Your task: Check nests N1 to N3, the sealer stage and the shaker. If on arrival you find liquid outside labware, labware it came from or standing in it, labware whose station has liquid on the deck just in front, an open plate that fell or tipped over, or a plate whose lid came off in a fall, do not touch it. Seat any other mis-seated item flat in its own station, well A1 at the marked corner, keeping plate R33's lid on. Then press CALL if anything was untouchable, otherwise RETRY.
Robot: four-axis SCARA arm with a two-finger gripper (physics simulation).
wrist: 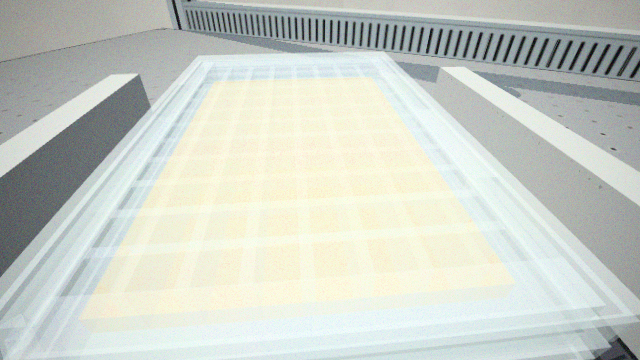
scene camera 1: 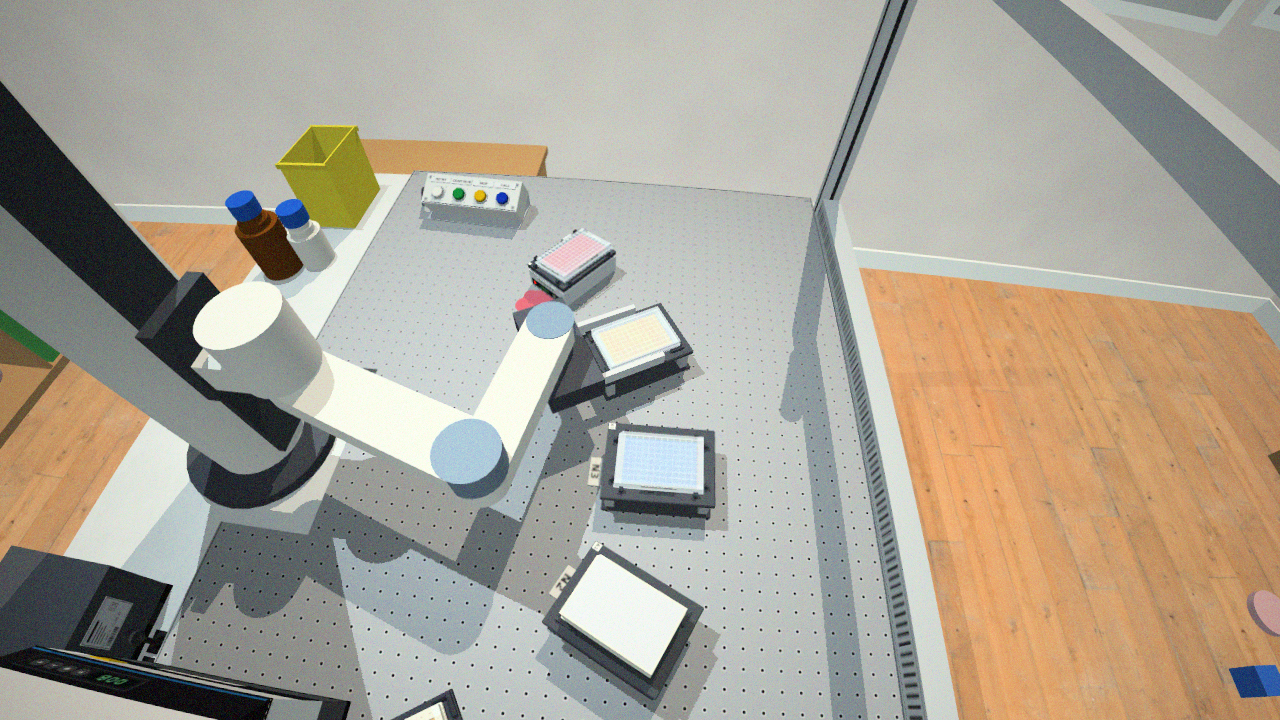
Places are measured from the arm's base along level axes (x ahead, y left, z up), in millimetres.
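Pixels of known places: gripper, fingertip midpoint: (wrist: 296, 97) (scene camera 1: 648, 332); arm's base at its link origin: (scene camera 1: 266, 438).
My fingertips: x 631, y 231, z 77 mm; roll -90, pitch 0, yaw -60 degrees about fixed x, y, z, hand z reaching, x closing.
Observation:
For each thing: its middle in the pictures, then the offset to it from my fingertips. "spot": a spot on its surface instead.
- clear lidded plate with yellow wells, body centre: (wrist: 297, 123) (scene camera 1: 635, 336) dz +2, dx -21, dy -12 mm
- dark sealer stage at a spot on its surface: (scene camera 1: 684, 345) spot: dz -12, dx +63, dy -12 mm
- pink plate at the middle of its body: (scene camera 1: 573, 254) dz +2, dx -156, dy +177 mm
- shaker at a spot on its surface: (scene camera 1: 590, 284) spot: dz -49, dx -122, dy +148 mm
- red puddle at the middle of its body: (scene camera 1: 525, 304) dz -64, dx -243, dy +96 mm
- blue-welled plate at the middle of its body: (scene camera 1: 660, 461) dz -5, dx +33, dy -233 mm
- nest N3 at the middle of its body: (scene camera 1: 658, 468) dz -33, dx +33, dy -233 mm
- white-topped item at the middle of its body: (scene camera 1: 623, 613) dz +16, dx -1, dy -447 mm
- nest N2 at a spot on its surface: (scene camera 1: 689, 616) spot: dz -5, dx +81, dy -441 mm
- nest at a spot on its surface: (scene camera 1: 450, 703) spot: dz +58, dx -173, dy -561 mm
- button box at a spot on its surface: (scene camera 1: 475, 198) spot: dz +0, dx -397, dy +333 mm
- yellow bin at the middle of its body: (scene camera 1: 317, 196) dz +10, dx -751, dy +306 mm
- brown bottle at the middle of its body: (scene camera 1: 270, 246) dz -17, dx -806, dy +169 mm
- white bottle at the middle of its body: (scene camera 1: 311, 245) dz -38, dx -736, dy +199 mm
- black device at a spot on its surface: (scene camera 1: 80, 600) spot: dz +38, dx -680, dy -527 mm
My gripper (scene camera 1: 650, 333) (wrist: 295, 97) is shut on a clear lidded plate with yellow wells (scene camera 1: 633, 341) (wrist: 300, 200). It holds the plate roughly level at the dark sealer stage (scene camera 1: 684, 345); the gap beneath is hidden. A pink plate (scene camera 1: 577, 255) sits on the shaker (scene camera 1: 590, 284), with a red puddle (scene camera 1: 530, 301) on the deck just in front. A blue-welled plate (scene camera 1: 659, 461) lies flat in nest N3 (scene camera 1: 708, 470). A white-topped item (scene camera 1: 623, 613) lies in nest N2 (scene camera 1: 689, 616). Part of another nest (scene camera 1: 450, 703) shows at the bottom edge.
The button box (scene camera 1: 474, 198) with white, green, yellow and blue buttons stands at the back. A yellow bin (scene camera 1: 332, 188), a brown bottle (scene camera 1: 270, 246) and a white bottle (scene camera 1: 309, 243) stand at the left. A black device (scene camera 1: 80, 600) is front left. A slotted rail (scene camera 1: 863, 394) (wrist: 320, 35) edges the deck.

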